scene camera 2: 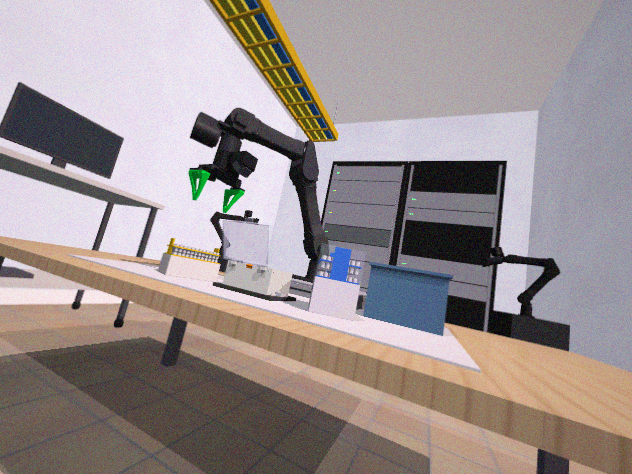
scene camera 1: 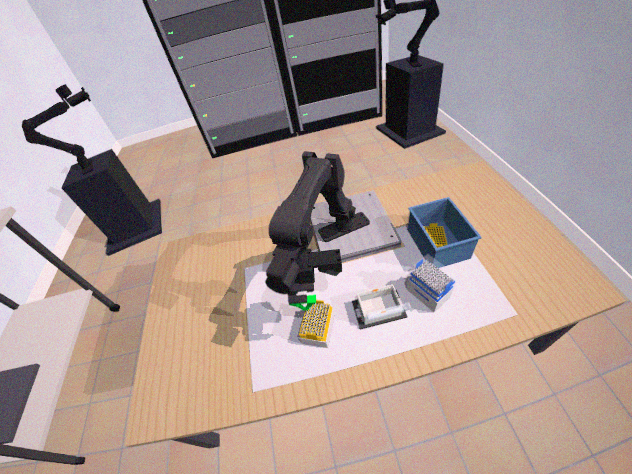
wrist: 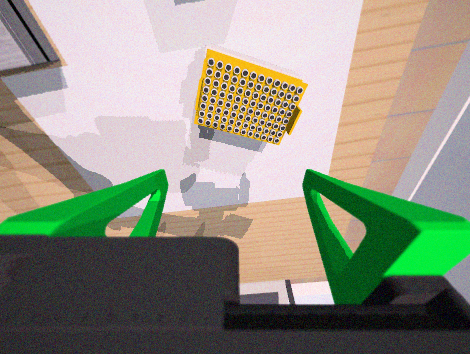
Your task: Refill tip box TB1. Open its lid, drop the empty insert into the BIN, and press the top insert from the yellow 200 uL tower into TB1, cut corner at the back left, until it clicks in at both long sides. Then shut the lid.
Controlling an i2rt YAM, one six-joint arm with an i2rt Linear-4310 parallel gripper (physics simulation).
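The yellow 200 uL tower (scene camera 1: 314, 321) (scene camera 2: 189, 266) (wrist: 250, 100) stands on the white mat, its top insert full of tips. A notched tab shows on its right side in the wrist view. My gripper (scene camera 1: 305, 303) (scene camera 2: 210, 205) (wrist: 235, 177) is open and empty, well above the table near the tower. Tip box TB1 (scene camera 1: 385, 292) (scene camera 2: 250, 276) stands in the mat's middle, with no insert showing inside. Its clear lid (scene camera 2: 247, 242) stands up, open. The empty yellow insert (scene camera 1: 436, 235) lies in the blue BIN (scene camera 1: 455, 255) (scene camera 2: 406, 301).
A blue tip tower (scene camera 1: 431, 279) (scene camera 2: 334, 293) stands between TB1 and the BIN. The grey base plate (scene camera 1: 377, 224) of the arm is behind the mat (scene camera 1: 285, 369). The wooden table's front edge (scene camera 1: 326, 405) runs beyond the mat.
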